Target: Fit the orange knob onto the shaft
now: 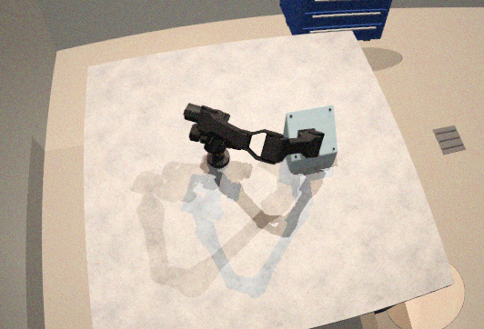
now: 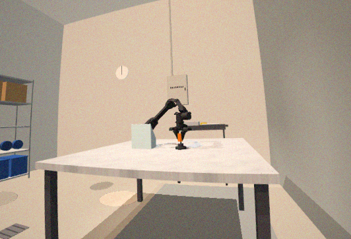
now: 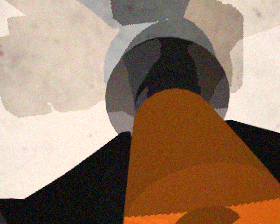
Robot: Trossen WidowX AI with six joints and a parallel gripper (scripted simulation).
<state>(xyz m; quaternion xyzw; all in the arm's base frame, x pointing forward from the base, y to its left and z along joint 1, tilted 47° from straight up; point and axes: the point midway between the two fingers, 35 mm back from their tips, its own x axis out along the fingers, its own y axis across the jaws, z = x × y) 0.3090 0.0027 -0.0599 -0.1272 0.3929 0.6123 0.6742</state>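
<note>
Right now the orange knob is 20 mm above my gripper tip. Also, from my gripper tip: round pedestal (40 mm below).
</note>
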